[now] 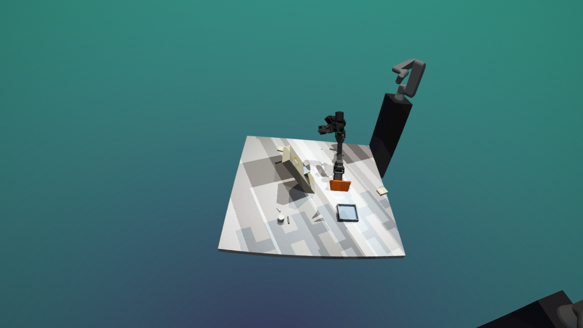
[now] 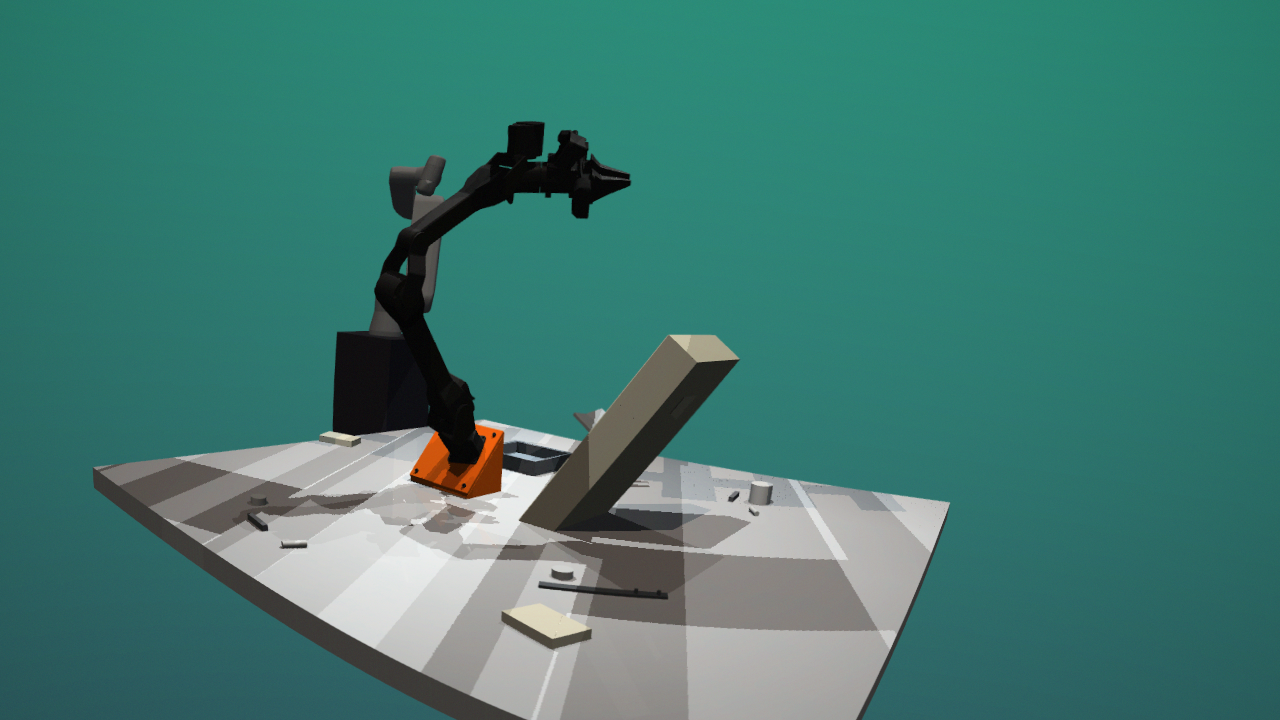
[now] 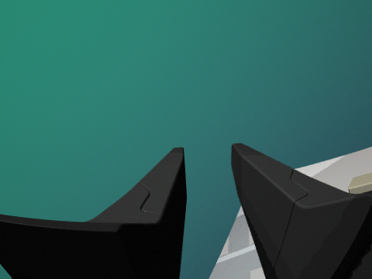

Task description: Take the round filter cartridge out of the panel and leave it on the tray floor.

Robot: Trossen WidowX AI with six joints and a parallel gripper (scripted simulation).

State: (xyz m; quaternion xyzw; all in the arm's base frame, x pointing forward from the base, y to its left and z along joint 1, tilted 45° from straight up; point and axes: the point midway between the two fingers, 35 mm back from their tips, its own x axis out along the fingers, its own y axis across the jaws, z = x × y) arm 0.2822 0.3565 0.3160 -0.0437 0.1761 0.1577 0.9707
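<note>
Right now the grey round filter cartridge is 340 mm below my gripper tip, 120 mm ahead of it and 90 mm to the right of it. From my gripper tip the other things lie so: dark tray 580 mm below, 270 mm behind, 240 mm to the left; beige service panel 420 mm below, 90 mm to the right, 80 mm ahead.
</note>
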